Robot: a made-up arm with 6 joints.
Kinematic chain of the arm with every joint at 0, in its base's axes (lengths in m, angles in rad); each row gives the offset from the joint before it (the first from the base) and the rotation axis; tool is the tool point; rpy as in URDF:
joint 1: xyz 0 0 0.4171 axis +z
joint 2: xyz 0 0 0 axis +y
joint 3: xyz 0.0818 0 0.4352 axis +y
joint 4: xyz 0.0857 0 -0.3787 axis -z
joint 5: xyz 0 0 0 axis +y
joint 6: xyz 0.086 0 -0.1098 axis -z
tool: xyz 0 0 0 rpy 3.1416 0 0
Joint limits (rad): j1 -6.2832..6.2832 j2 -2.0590..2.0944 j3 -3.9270..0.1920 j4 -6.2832..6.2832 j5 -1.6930..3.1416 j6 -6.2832..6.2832
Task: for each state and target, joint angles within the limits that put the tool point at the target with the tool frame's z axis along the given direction. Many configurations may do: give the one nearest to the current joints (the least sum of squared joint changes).
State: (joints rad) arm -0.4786 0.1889 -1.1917 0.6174 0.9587 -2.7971
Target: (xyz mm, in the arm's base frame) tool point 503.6 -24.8 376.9 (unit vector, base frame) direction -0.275 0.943 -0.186
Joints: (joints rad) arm -0.2440 0.4514 -0.9245 1.0167 1.6307 -2.7971
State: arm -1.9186 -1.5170 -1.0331 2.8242 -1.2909 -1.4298
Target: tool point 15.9 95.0 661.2 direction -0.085 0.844 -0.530
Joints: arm -2.7087 -1.0306 -0.2637 2.2015 -1.6928 -1.4298
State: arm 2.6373 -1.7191 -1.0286 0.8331 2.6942 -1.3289
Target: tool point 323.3 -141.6 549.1 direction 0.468 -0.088 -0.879
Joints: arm 2.9598 -2.0570 -0.5873 1.2151 3.1395 -1.3289
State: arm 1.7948 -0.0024 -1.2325 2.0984 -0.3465 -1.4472
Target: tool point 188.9 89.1 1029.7 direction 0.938 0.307 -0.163
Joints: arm 0.9285 -0.5005 -1.6437 2.3632 -0.9398 -1.4472
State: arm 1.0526 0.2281 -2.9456 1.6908 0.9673 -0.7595
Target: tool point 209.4 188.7 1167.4 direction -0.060 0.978 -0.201
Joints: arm 0.2864 0.6089 -3.7593 1.3474 1.7751 -0.7595
